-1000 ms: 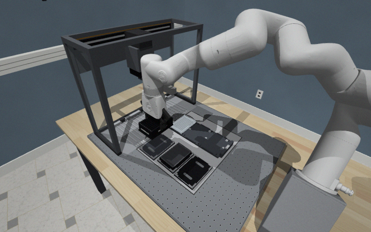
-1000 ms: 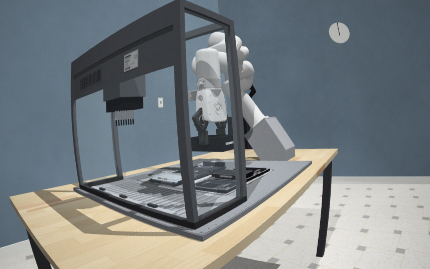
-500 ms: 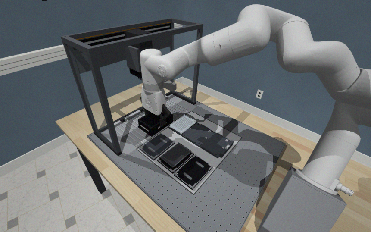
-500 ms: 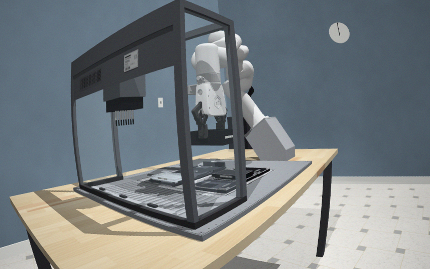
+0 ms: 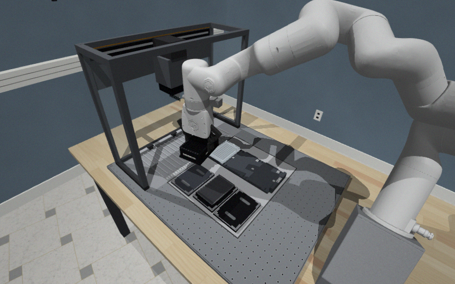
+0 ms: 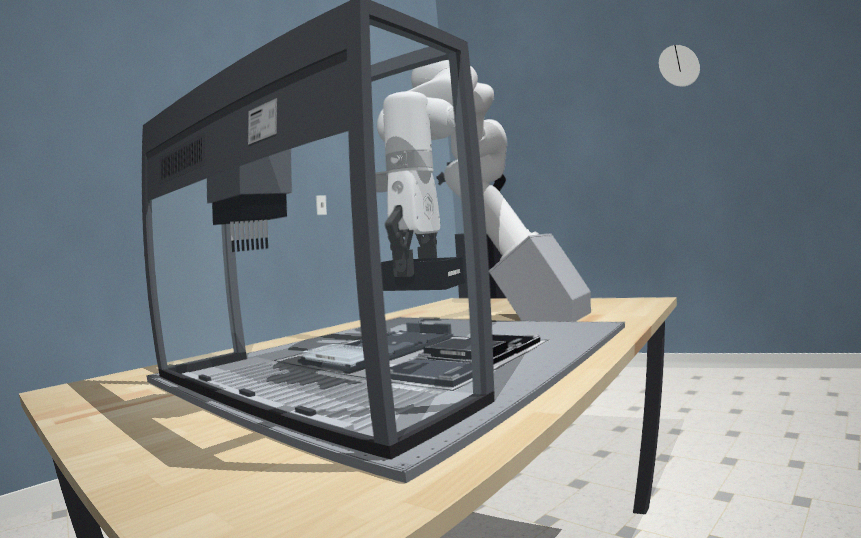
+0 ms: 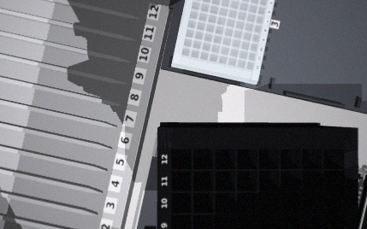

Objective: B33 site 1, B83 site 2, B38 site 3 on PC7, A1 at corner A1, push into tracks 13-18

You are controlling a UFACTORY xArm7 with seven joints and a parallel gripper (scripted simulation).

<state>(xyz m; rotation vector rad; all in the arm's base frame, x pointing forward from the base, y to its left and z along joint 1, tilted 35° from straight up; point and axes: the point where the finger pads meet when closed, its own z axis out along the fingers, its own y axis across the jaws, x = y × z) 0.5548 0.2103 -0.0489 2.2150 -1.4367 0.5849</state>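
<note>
The carrier PC7 is 180 mm to the right of my hand, 150 mm below it and 60 mm behind it. From my hand the other things lie so: 96-well plate B38 (160 mm to the right, 150 mm below, 50 mm ahead); then nest S3 (170 mm below, 30 mm to the left, 10 mm ahead); then white corner mark (160 mm below, 130 mm behind, 70 mm to the right).
</note>
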